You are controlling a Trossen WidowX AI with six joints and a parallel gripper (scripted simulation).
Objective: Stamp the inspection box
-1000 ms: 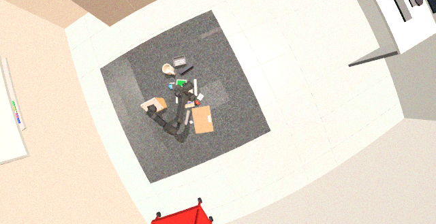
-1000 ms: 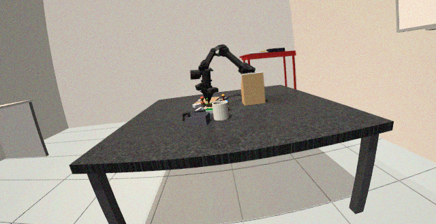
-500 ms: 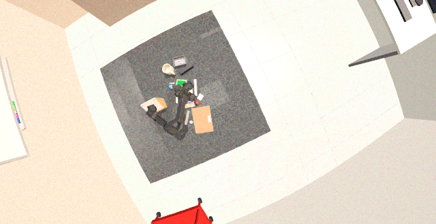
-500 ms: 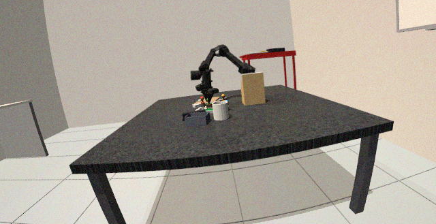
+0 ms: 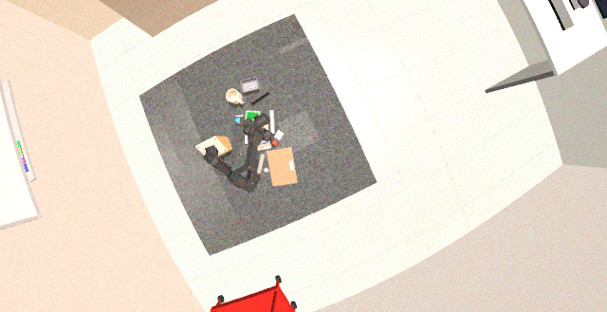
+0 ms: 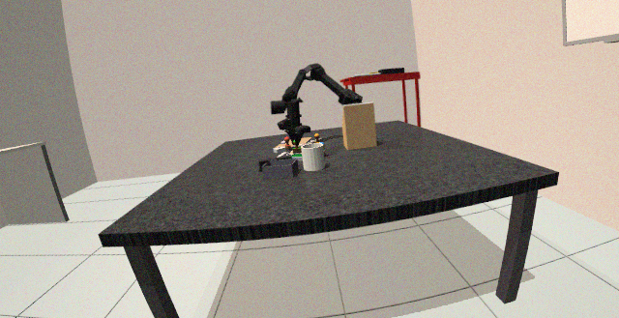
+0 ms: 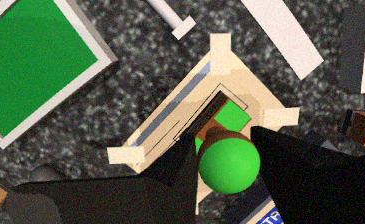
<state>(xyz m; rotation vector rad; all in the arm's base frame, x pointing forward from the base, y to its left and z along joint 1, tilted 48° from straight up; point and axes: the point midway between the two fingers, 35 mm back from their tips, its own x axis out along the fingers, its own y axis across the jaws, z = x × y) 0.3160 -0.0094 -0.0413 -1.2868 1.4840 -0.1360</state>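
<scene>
My gripper tip is 1 cm past the cream inspection card and 4 cm above it. From my gripper tip the other things lie so: blue-knobbed date stamp 13 cm behind, 11 cm to the left, 2 cm below; red-knobbed stamp 6 cm ahead, 10 cm to the right, 2 cm below; green ink pad 3 cm behind, 11 cm to the left, 3 cm below.
</scene>
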